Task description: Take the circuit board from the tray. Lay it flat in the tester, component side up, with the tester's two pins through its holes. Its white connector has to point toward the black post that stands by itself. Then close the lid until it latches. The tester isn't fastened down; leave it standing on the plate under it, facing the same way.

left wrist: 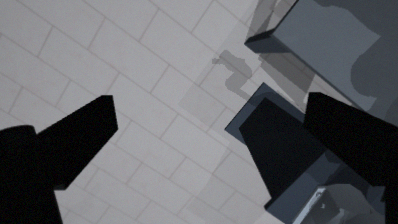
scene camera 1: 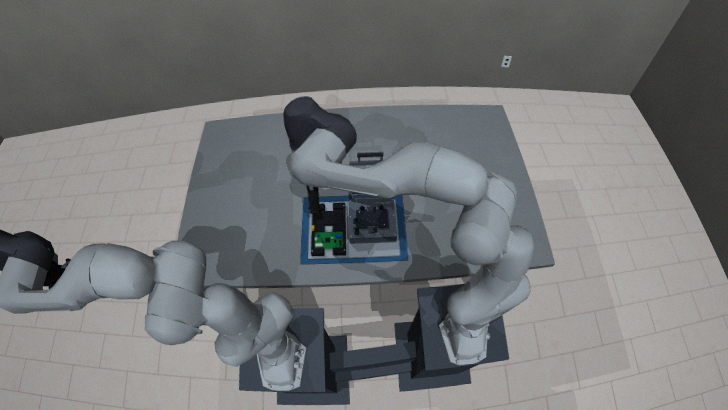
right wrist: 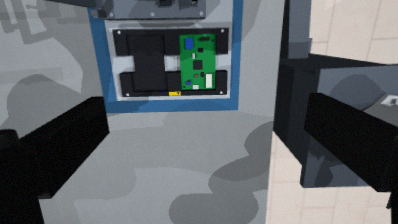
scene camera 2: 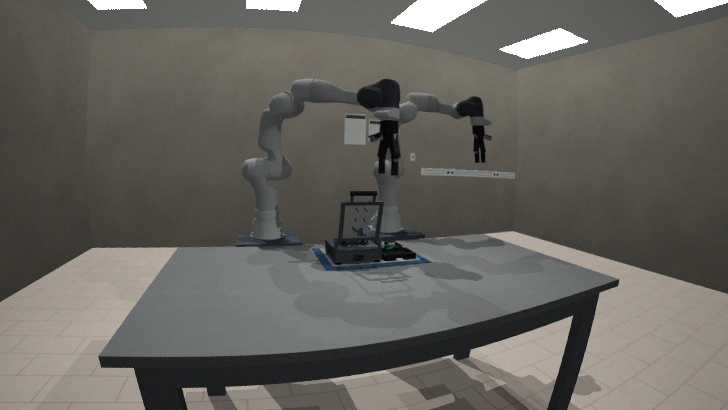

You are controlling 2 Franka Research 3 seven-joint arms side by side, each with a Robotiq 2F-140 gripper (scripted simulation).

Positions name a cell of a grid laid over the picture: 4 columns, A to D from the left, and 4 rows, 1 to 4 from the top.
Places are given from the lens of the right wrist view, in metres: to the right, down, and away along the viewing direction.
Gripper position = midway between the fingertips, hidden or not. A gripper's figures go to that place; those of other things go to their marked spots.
right gripper (right wrist: C3): 0.01, 0.00, 0.15
green circuit board (right wrist: B1): 0.00, -0.12, 0.43
